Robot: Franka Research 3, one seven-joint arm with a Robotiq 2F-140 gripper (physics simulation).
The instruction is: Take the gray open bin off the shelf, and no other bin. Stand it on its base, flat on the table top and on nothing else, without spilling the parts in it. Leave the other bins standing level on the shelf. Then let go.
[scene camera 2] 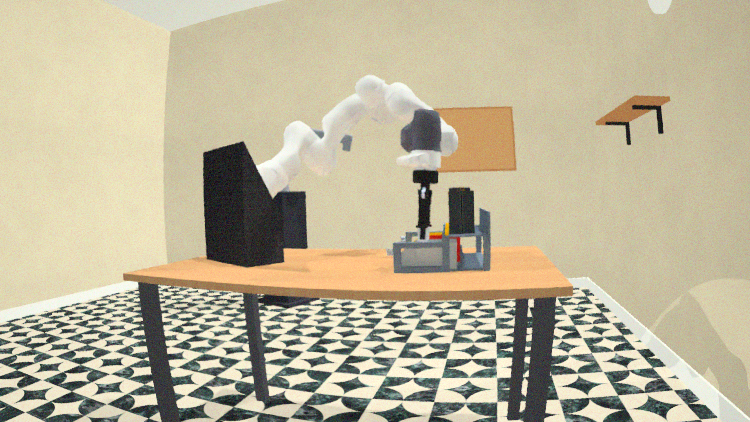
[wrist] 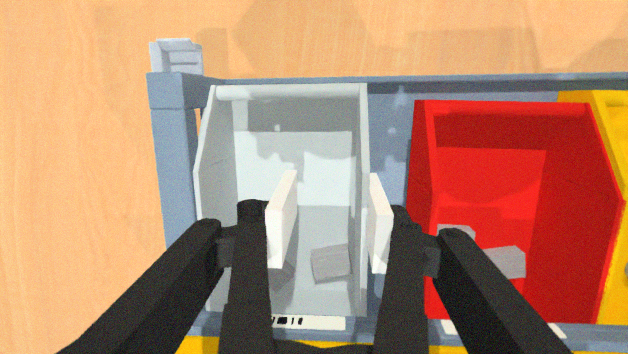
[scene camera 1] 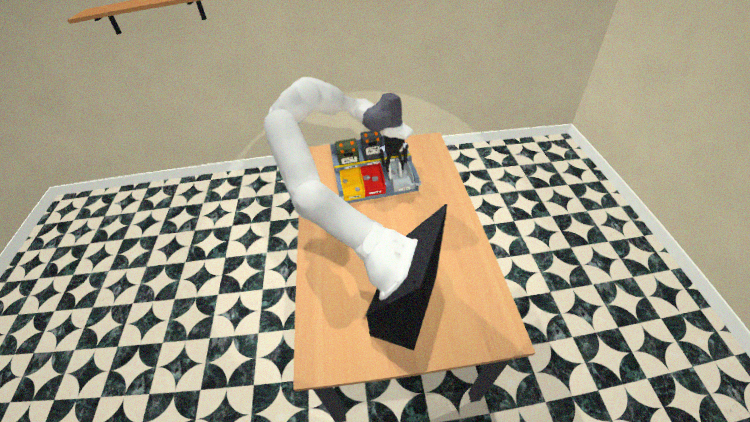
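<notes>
The gray open bin stands at one end of the lower tier of the blue-gray shelf. A gray block lies in it, and a darker part is partly hidden behind a finger. My gripper points down over this bin, part open. In the wrist view one pale fingertip is on the inner side of the bin's right wall and the other is on the outer side, towards the red bin; gaps show between wall and pads. How deep the tips reach is hard to tell.
The red bin and yellow bin stand beside it with parts inside. Dark bins with orange parts stand on the higher tier behind. A black arm mount stands on the table.
</notes>
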